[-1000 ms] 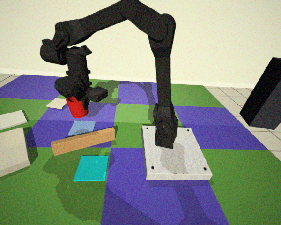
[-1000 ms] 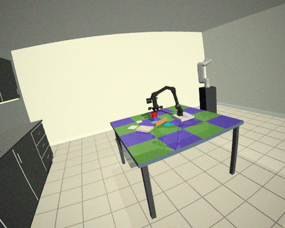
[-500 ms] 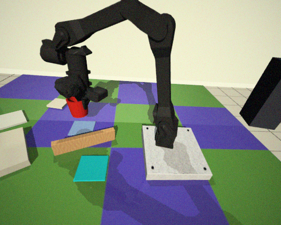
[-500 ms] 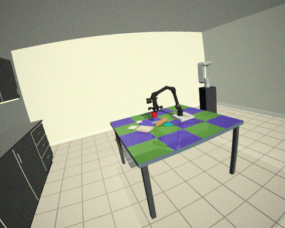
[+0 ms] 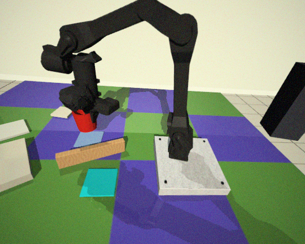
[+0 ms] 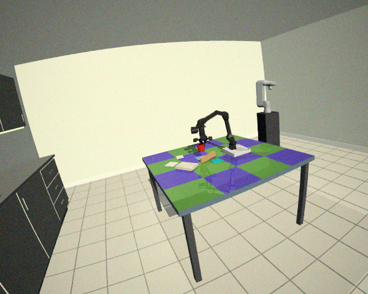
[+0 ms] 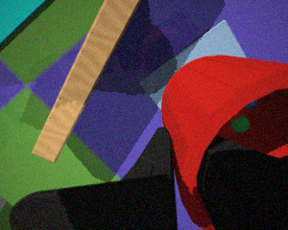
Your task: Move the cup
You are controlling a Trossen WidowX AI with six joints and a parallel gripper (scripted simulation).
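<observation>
The green marble is 4 cm ahead of my gripper tip, 3 cm to the right of it and 2 cm below it. The rest, counted from my gripper tip: red cup: 3 cm ahead, 1 cm to the right; blue marble: 5 cm ahead, 1 cm to the right, 2 cm below; wooden block: 2 cm behind, 5 cm to the left, 10 cm below.
</observation>
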